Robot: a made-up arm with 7 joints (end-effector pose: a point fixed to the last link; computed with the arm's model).
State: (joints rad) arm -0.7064 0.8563 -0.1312 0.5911 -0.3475 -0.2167 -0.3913
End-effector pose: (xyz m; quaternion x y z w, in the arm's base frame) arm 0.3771 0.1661 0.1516 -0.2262 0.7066 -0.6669 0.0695
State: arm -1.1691 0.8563 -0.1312 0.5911 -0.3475 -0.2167 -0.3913
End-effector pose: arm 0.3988 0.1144 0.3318 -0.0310 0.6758 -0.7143 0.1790
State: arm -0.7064 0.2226 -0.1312 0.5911 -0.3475 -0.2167 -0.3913
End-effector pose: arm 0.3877 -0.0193 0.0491 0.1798 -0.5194 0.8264 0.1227
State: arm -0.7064 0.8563 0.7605 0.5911 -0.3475 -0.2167 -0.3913
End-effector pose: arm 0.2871 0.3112 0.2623 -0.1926 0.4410 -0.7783 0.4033
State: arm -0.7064 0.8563 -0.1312 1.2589 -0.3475 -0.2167 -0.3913
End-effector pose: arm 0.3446 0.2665 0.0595 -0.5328 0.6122 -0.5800 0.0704
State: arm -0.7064 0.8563 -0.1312 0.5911 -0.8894 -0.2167 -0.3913
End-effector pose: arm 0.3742 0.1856 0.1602 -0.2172 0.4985 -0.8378 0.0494
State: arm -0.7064 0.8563 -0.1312 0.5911 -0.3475 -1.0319 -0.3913
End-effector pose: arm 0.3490 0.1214 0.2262 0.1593 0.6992 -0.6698 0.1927
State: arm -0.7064 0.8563 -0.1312 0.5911 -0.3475 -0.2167 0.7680
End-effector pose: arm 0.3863 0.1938 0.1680 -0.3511 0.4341 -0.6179 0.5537
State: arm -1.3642 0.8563 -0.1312 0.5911 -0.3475 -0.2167 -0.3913
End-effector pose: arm 0.3819 0.0946 0.4076 0.0525 0.6519 -0.7230 0.2226
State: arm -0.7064 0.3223 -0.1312 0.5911 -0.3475 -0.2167 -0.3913
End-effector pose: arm 0.3901 0.0133 0.0580 0.1884 -0.5528 0.8064 0.0928
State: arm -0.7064 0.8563 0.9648 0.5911 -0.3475 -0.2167 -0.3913
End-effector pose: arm 0.2490 0.3397 0.2695 -0.1792 0.3657 -0.7826 0.4708
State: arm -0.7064 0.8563 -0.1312 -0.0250 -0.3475 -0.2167 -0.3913
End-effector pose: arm 0.3258 0.0747 0.2279 0.0797 0.7245 -0.6819 0.0618
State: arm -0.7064 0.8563 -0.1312 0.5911 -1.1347 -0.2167 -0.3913
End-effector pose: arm 0.3726 0.1953 0.1604 -0.2079 0.3913 -0.8956 0.0390
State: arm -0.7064 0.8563 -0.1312 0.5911 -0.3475 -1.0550 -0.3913
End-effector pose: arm 0.3473 0.1203 0.2278 0.1702 0.6973 -0.6682 0.1958
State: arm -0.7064 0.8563 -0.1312 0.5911 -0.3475 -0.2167 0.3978
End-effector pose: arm 0.3876 0.1840 0.1626 -0.3224 0.5420 -0.6577 0.4119
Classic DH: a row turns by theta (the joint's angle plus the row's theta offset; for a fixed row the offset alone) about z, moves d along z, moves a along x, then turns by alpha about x. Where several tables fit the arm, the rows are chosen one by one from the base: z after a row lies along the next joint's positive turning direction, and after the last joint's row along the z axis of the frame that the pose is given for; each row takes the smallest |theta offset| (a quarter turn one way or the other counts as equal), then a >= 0, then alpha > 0; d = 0 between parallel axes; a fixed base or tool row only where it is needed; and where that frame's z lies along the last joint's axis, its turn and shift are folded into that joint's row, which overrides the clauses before.
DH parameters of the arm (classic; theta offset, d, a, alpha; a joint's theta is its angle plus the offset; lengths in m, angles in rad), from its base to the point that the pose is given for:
base (fixed): -0.071 0.2512 -0.02 -1.3004
joint 1: -1.3111 -0.0274 -0.0141 -1.5708
joint 2: 1.2915 0.0495 -0.035 1.5708
joint 3: 1.5708 -0.2716 0.0335 -1.5708
joint 4: -1.5708 -0.01 0.016 -1.5708
joint 5: 0 0.0912 0.0352 1.5708
joint 6: 1.5708 0.018 0.0964 1.5708
joint 7: 0.74 -0.0306 0.0073 1.2428
tool (fixed): 2.6431 0.0314 0 0

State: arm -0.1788 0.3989 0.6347 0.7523 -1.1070 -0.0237 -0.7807
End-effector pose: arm 0.1773 0.2551 -0.0774 -0.3461 0.0661 -0.9325 0.0789
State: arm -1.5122 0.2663 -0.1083 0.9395 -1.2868 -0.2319 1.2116
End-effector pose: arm 0.4842 -0.0231 0.3088 -0.5931 -0.1428 -0.7710 0.1827
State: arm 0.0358 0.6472 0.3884 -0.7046 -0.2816 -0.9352 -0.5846
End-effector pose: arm 0.0898 0.0807 0.1910 0.4235 0.6730 -0.5737 0.1964
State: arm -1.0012 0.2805 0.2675 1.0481 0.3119 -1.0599 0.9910
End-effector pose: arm 0.4437 0.0358 0.2051 -0.1337 0.2138 -0.7731 0.5820
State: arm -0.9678 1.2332 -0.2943 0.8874 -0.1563 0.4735 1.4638
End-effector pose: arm 0.3017 0.3226 0.2748 -0.4077 0.2942 -0.0250 0.8641
